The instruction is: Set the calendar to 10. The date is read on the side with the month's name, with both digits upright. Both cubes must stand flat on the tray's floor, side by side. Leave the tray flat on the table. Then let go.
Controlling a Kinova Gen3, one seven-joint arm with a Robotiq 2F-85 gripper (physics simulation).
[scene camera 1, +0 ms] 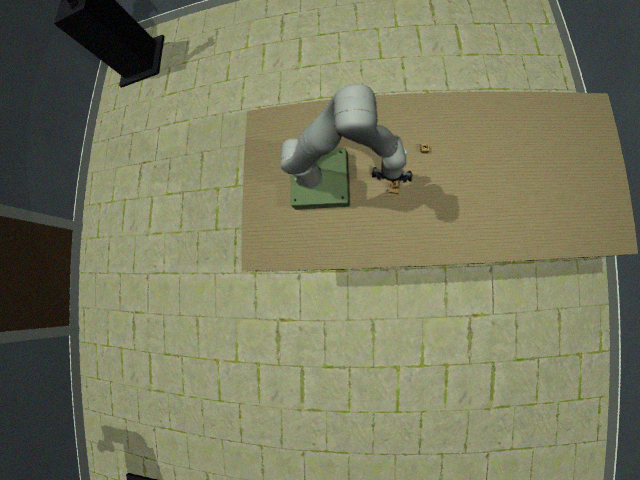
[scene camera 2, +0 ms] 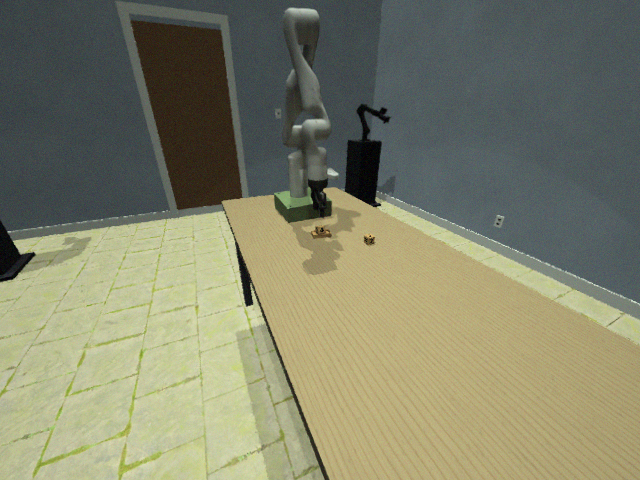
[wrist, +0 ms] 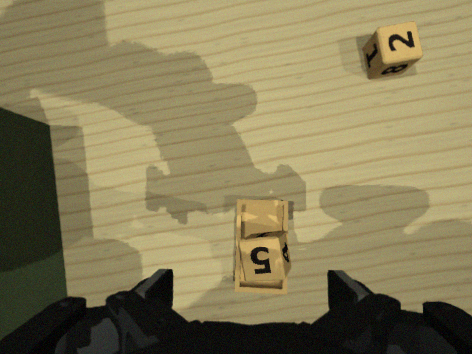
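Observation:
A small wooden tray point(scene camera 2: 321, 235) point(wrist: 261, 217) lies on the table. A wooden cube point(scene camera 1: 393, 190) point(scene camera 2: 320, 229) point(wrist: 260, 257) stands in its near half in the wrist view, with an upside-down 5 on top and a 4 on its right side. The tray's far half is empty. I cannot tell whether this cube is fully flat. A second cube point(scene camera 1: 424, 148) point(scene camera 2: 369, 239) point(wrist: 401, 42) lies on the table, apart from the tray, with 2 on top, 1 on its left side and 8 below. My gripper point(scene camera 1: 391, 176) point(scene camera 2: 321, 209) point(wrist: 249, 287) is open and empty, above the tray. No month name is readable.
The robot stands on a green base block point(scene camera 1: 338, 178) point(scene camera 2: 299, 210) point(wrist: 30, 200), at the left of the tray in the wrist view. The wooden table point(scene camera 1: 491, 206) point(scene camera 2: 413, 361) extends beyond the cubes. A black pedestal point(scene camera 1: 111, 43) point(scene camera 2: 362, 170) stands off the table.

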